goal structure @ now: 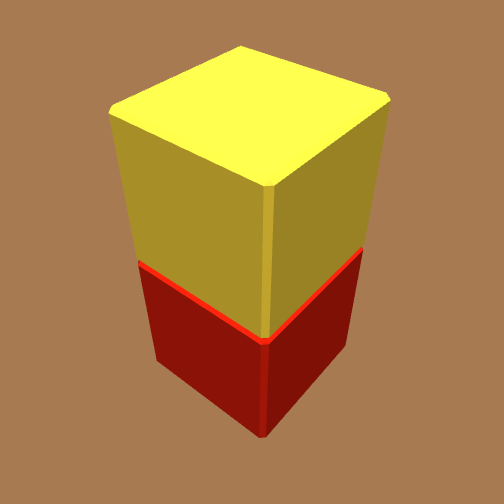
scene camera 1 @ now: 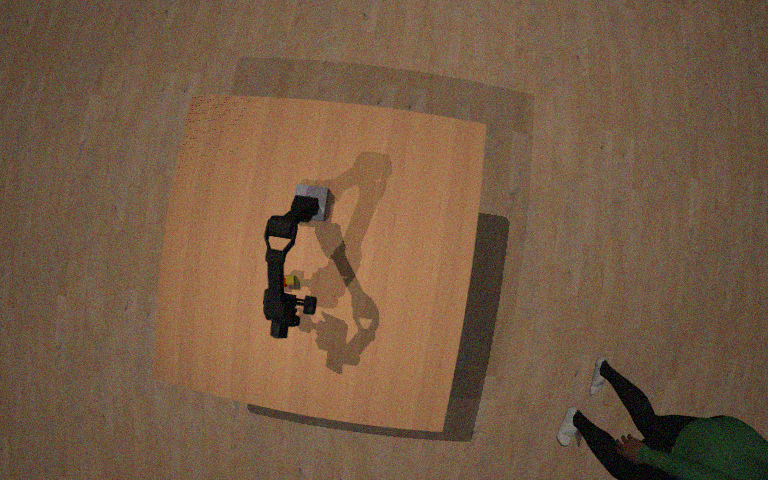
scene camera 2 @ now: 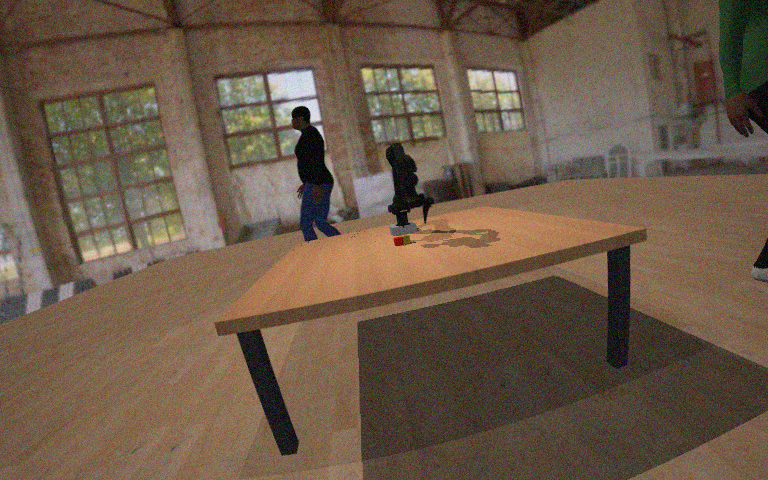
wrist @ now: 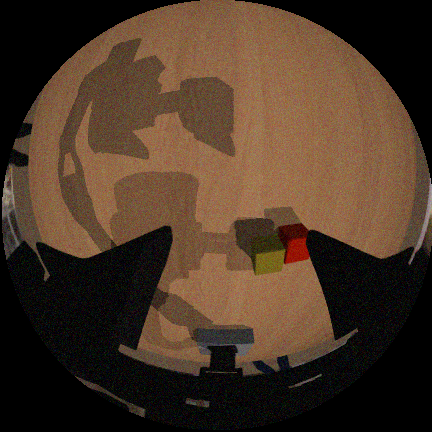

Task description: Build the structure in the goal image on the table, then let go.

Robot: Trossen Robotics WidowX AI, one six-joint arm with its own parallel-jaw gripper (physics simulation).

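Seen in the pictures: gripper, between the fingertips: (scene camera 1: 295, 298) (scene camera 2: 414, 225) (wrist: 243, 235); arm's base, origin of its link: (scene camera 1: 309, 206) (wrist: 223, 348).
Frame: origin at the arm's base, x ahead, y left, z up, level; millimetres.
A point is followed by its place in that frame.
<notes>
A yellow block (scene camera 1: 290, 280) @[x 273, y -90, z -10 mm] (scene camera 2: 406, 240) @[x 289, y -95, z -30 mm] (wrist: 269, 261) @[x 275, y -93, z -10 mm] and a red block (scene camera 2: 398, 241) @[x 297, y -134, z -24 mm] (wrist: 297, 249) @[x 283, y -126, z -10 mm] sit on the table side by side, touching or nearly so. In scene camera 1 the arm hides most of the red block. My gripper (wrist: 243, 235) @[x 339, y -66, z 34 mm] is open and empty, above the table. In the wrist view both blocks show toward the right finger, and the red one is close to that fingertip's outline. The blocks are on the arm-base side of the gripper. In scene camera 2 one finger points down, and the other is hard to make out.
The wooden table (scene camera 1: 396, 367) @[x 645, y 295, z -42 mm] (scene camera 2: 339, 283) @[x 630, y -443, z -43 mm] (wrist: 325, 125) @[x 415, y -191, z -43 mm] carries the arm's grey base (scene camera 1: 323, 212) @[x 25, y 54, z -2 mm] (scene camera 2: 402, 229) @[x 42, y -21, z -17 mm] (wrist: 225, 336) @[x 44, y -12, z -21 mm]. Arm shadows fall across the table. A person in green (scene camera 1: 719, 447) (scene camera 2: 741, 45) and a person in black (scene camera 2: 311, 152) are off the table.
</notes>
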